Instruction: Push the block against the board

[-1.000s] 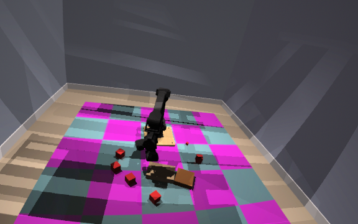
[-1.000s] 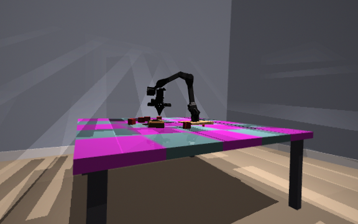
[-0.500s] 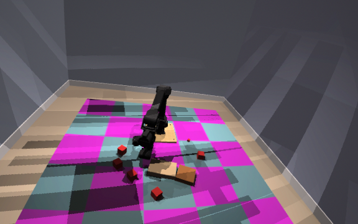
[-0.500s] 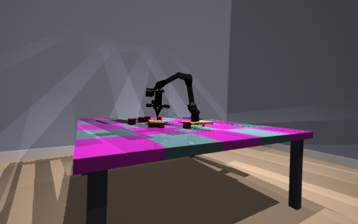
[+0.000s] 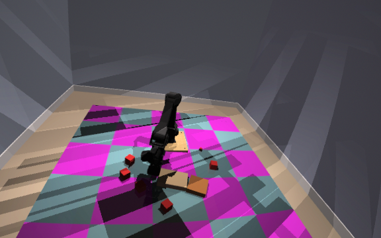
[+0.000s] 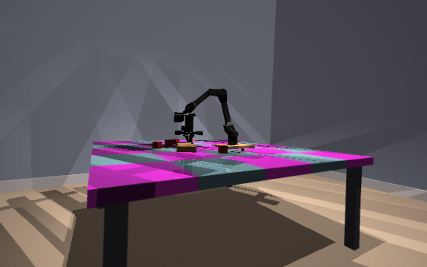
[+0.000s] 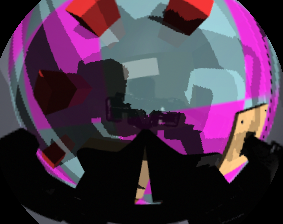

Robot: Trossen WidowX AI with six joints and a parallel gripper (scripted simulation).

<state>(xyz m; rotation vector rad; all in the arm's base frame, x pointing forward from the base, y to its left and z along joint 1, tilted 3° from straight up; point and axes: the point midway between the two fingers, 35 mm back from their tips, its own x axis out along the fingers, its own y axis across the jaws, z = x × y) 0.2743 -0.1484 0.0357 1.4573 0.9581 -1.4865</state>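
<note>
Right now the tan board is 80 mm to the left of my gripper tip, 70 mm ahead of it and 10 mm above it. Also, from my gripper tip: square block (210 mm to the left, 140 mm ahead, 10 mm above).
</note>
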